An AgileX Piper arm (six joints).
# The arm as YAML. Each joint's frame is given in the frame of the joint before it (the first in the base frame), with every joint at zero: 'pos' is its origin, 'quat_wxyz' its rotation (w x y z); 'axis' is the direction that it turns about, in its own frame. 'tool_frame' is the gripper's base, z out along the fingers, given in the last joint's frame.
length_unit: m
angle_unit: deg
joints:
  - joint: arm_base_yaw
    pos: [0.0, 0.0, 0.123]
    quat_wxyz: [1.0, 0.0, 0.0, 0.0]
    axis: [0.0, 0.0, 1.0]
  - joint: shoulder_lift
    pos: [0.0, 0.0, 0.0]
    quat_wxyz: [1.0, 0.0, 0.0, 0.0]
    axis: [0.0, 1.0, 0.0]
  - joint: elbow
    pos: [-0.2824, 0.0, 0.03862]
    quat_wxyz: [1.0, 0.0, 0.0, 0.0]
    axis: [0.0, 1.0, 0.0]
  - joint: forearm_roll
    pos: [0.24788, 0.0, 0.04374]
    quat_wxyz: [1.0, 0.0, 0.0, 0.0]
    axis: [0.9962, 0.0, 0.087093]
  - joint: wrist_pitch
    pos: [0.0, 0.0, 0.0]
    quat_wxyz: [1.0, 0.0, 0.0, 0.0]
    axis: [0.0, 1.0, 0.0]
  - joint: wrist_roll
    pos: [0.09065, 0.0, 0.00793]
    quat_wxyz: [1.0, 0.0, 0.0, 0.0]
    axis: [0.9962, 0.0, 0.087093]
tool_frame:
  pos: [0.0, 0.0, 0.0]
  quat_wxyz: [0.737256, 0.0, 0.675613, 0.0]
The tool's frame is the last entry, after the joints.
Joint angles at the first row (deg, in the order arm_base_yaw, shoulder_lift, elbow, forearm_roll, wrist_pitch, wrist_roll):
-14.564, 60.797, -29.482, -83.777, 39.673, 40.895
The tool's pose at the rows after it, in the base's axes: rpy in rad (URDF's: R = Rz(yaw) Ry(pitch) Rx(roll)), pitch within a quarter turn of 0, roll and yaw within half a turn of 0; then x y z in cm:
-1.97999, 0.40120, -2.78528, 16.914, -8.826, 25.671
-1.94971, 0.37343, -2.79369, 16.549, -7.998, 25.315
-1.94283, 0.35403, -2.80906, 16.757, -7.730, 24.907
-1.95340, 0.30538, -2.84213, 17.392, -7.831, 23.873
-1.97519, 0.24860, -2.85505, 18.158, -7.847, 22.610
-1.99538, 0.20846, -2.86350, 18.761, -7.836, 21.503
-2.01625, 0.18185, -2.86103, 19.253, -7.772, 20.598
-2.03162, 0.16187, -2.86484, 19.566, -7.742, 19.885
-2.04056, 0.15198, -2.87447, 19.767, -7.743, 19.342
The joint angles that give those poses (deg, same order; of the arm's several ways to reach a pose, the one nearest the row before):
-6.728, 60.797, -27.800, -85.247, 48.425, 43.796
-2.148, 60.796, -26.421, -85.242, 54.390, 45.200
-0.408, 62.344, -26.179, -85.242, 57.064, 46.538
-0.274, 66.171, -26.179, -85.241, 58.695, 47.885
-0.275, 70.268, -26.179, -85.241, 58.842, 48.644
-0.277, 73.665, -26.179, -85.294, 58.656, 49.650
-0.274, 76.226, -26.178, -85.483, 57.846, 50.480
-0.275, 78.223, -26.179, -85.476, 57.473, 51.224
-0.275, 79.801, -26.177, -85.477, 57.472, 52.290

